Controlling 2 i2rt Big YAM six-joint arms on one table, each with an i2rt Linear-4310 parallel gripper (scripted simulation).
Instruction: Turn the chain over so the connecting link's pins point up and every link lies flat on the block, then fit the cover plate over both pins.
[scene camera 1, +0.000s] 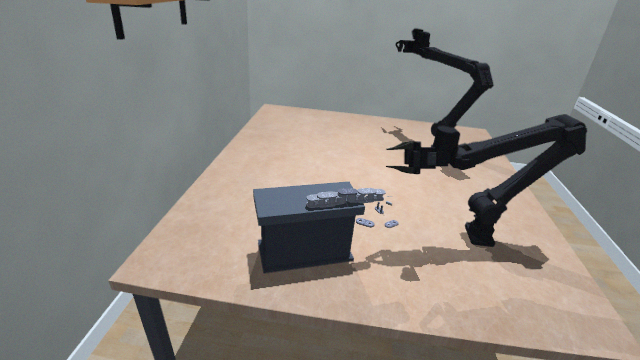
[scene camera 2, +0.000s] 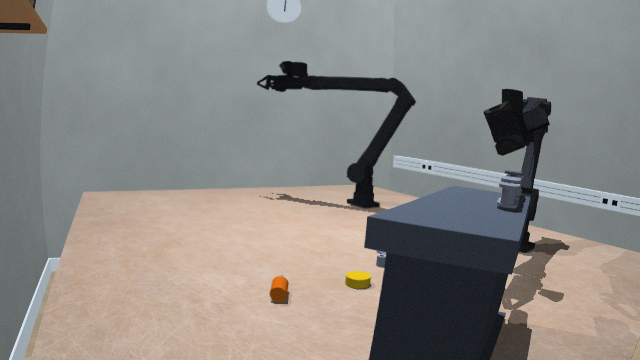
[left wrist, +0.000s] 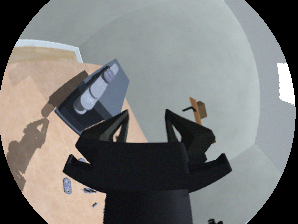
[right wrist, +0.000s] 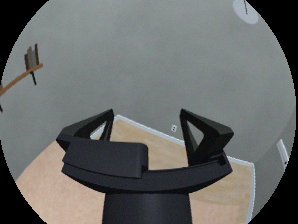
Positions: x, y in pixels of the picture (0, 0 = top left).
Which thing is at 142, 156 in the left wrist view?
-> My left gripper.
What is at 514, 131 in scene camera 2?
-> My left gripper.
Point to a dark block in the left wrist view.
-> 110, 104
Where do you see my right gripper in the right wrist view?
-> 146, 112
